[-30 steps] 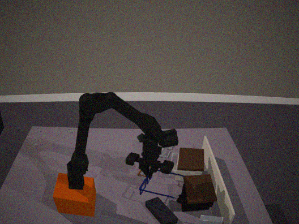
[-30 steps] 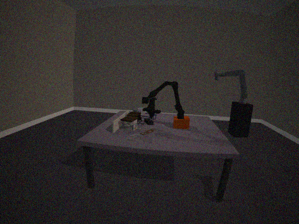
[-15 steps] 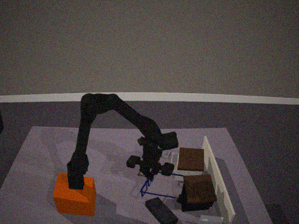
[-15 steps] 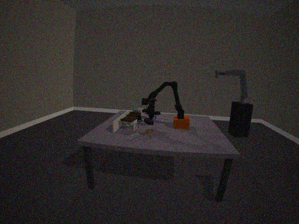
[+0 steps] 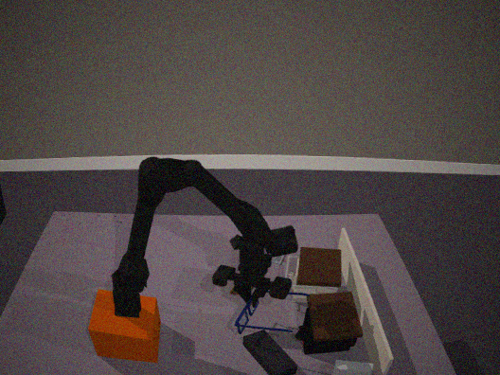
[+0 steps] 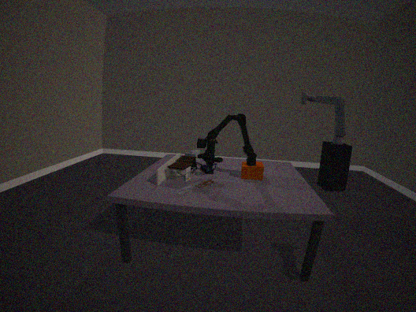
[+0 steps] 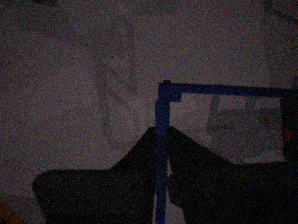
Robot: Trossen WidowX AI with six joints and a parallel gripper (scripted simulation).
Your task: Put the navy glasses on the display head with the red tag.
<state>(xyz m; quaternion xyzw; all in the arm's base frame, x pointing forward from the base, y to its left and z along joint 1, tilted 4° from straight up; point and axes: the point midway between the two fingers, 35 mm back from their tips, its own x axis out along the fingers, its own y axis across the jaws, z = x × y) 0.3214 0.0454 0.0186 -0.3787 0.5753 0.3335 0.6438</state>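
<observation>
Right now the dark flat object is 2 cm ahead of my gripper tip, 16 cm to the right of it and 4 cm below it. The rest, counted from my gripper tip: pale upright panel (30 cm ahead, 3 cm to the right, 1 cm below).
</observation>
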